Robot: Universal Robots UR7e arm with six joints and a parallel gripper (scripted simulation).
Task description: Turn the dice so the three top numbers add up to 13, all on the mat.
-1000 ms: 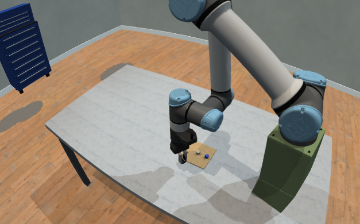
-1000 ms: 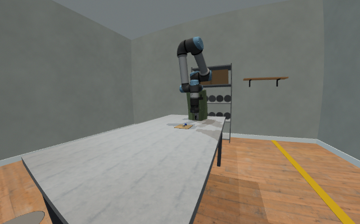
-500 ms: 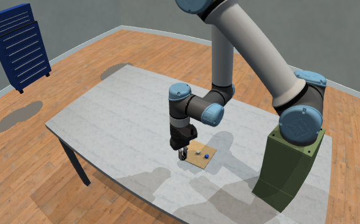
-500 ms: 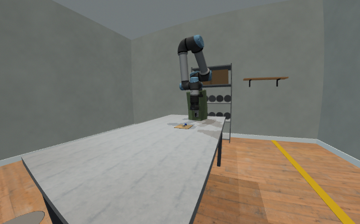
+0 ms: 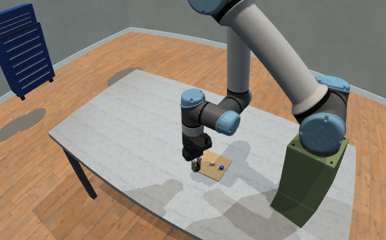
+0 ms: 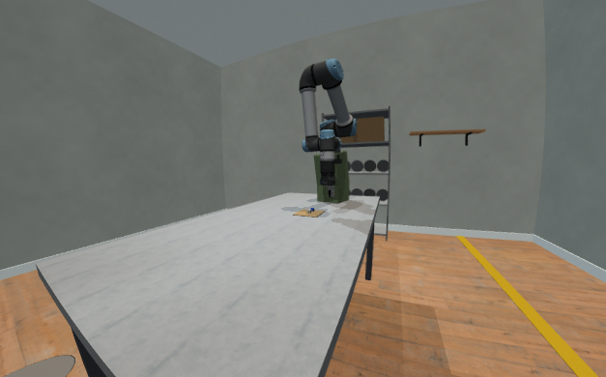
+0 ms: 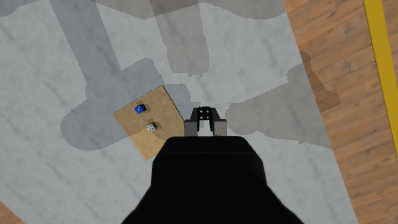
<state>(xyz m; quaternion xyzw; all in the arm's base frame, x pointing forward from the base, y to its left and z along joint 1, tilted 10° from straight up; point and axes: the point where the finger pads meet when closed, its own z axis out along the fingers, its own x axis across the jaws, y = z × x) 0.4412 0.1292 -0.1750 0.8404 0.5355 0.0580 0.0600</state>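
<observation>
The white die is 1 cm behind my hand, 13 cm to the right of it and 11 cm below it. From my hand the other things lie so: blue die (5 cm behind, 13 cm to the right, 11 cm below); tan mat (1 cm behind, 13 cm to the right, 12 cm below); black die (1 cm below).
</observation>
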